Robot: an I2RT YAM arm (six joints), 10 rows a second.
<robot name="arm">
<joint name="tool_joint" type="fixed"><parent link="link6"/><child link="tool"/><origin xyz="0 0 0" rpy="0 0 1.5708"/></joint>
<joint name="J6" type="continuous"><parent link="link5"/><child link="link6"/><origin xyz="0.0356 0 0.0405" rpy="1.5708 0 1.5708"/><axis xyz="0 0 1"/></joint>
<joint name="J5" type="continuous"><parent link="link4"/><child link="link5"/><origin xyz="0.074 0.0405 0.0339" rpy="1.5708 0 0"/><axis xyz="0 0 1"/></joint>
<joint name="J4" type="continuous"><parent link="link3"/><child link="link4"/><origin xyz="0.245 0.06 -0.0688" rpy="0 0 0"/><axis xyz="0 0 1"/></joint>
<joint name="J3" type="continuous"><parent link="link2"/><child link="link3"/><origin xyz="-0.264 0 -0.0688" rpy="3.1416 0 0"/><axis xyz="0 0 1"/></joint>
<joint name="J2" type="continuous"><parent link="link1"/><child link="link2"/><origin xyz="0.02 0.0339 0.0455" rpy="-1.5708 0 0"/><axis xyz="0 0 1"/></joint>
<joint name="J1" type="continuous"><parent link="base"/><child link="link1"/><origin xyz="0 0 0.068" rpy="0 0 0"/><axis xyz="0 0 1"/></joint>
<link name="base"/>
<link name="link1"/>
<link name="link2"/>
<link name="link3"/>
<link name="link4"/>
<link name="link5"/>
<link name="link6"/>
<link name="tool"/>
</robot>
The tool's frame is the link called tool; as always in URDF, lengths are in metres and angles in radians. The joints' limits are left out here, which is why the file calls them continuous.
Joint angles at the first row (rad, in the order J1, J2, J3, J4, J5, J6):
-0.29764, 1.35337, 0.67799, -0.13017, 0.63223, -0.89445
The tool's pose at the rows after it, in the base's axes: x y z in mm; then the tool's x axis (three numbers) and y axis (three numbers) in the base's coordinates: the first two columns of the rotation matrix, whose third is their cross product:
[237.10 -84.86 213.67 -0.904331 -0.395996 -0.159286 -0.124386 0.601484 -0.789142]
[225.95 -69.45 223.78 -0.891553 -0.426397 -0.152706 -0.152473 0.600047 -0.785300]
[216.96 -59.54 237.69 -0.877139 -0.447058 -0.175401 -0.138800 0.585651 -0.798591]
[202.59 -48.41 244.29 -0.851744 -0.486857 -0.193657 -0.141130 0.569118 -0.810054]
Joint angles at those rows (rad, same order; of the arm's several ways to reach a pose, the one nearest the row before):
-0.26399, 1.25802, 0.70855, -0.25133, 0.59831, -0.84540
-0.21195, 1.18133, 0.70726, -0.34639, 0.60892, -0.82841
-0.17501, 1.10926, 0.71336, -0.39412, 0.62580, -0.82068
-0.13363, 1.01734, 0.68429, -0.42177, 0.63042, -0.82985

